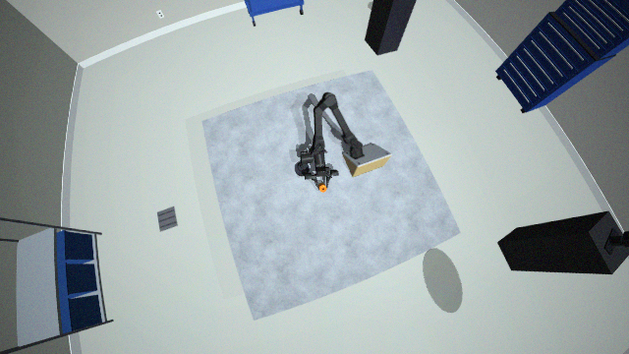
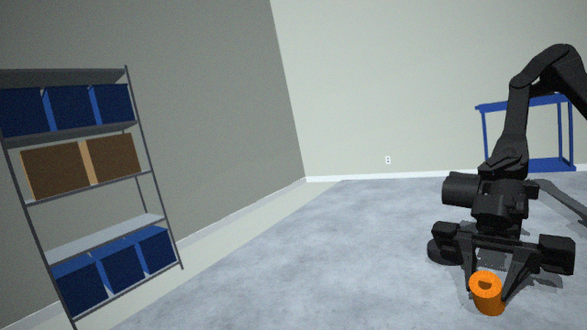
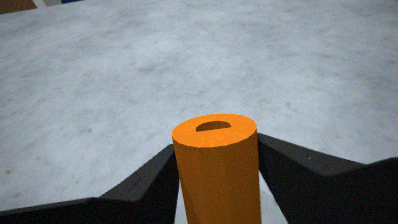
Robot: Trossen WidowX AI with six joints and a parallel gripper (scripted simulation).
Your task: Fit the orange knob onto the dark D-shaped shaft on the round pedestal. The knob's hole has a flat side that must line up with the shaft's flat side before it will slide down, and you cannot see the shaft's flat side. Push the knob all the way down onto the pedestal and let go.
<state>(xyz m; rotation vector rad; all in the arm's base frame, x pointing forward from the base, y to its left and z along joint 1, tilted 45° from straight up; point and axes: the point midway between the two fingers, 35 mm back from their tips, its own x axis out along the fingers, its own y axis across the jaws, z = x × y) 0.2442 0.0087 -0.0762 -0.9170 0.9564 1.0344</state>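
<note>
My gripper tip is now 10 mm to the left of the orange knob and 10 mm above it. From my gripper tip the other things lie so: pedestal (50 mm ahead, 170 mm to the right, 10 mm below).
</note>
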